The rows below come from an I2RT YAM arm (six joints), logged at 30 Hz.
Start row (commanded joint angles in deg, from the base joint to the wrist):
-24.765 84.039 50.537 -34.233 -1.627 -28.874
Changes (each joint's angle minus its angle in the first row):
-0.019 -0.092 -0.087 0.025 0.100 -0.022
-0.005 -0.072 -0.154 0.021 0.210 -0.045
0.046 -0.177 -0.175 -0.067 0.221 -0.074
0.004 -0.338 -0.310 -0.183 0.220 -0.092
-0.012 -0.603 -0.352 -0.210 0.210 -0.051
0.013 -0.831 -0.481 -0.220 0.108 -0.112
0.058 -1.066 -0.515 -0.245 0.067 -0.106
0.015 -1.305 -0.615 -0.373 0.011 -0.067
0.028 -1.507 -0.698 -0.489 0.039 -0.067
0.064 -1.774 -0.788 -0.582 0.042 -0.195
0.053 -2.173 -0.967 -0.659 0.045 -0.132
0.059 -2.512 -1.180 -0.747 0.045 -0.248
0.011 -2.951 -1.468 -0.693 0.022 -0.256
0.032 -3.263 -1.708 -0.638 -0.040 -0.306
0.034 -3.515 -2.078 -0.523 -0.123 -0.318
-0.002 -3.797 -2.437 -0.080 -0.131 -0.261
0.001 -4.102 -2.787 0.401 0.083 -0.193
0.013 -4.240 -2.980 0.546 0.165 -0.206
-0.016 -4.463 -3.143 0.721 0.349 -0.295
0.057 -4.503 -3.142 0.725 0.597 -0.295
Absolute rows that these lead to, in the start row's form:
-24.784 83.947 50.450 -34.208 -1.527 -28.896
-24.770 83.967 50.383 -34.212 -1.417 -28.919
-24.719 83.862 50.362 -34.300 -1.406 -28.948
-24.761 83.701 50.227 -34.416 -1.407 -28.966
-24.777 83.436 50.185 -34.443 -1.417 -28.925
-24.752 83.208 50.056 -34.453 -1.519 -28.986
-24.707 82.973 50.022 -34.478 -1.560 -28.980
-24.750 82.734 49.922 -34.606 -1.616 -28.941
-24.737 82.532 49.839 -34.722 -1.588 -28.941
-24.701 82.265 49.749 -34.815 -1.585 -29.069
-24.712 81.866 49.570 -34.892 -1.582 -29.006
-24.706 81.527 49.357 -34.980 -1.582 -29.122
-24.754 81.088 49.069 -34.926 -1.605 -29.130
-24.733 80.776 48.829 -34.871 -1.667 -29.180
-24.731 80.524 48.459 -34.756 -1.750 -29.192
-24.767 80.242 48.100 -34.313 -1.758 -29.135
-24.764 79.937 47.750 -33.832 -1.544 -29.067
-24.752 79.799 47.557 -33.687 -1.462 -29.080
-24.781 79.576 47.394 -33.512 -1.278 -29.169
-24.708 79.536 47.395 -33.508 -1.030 -29.169

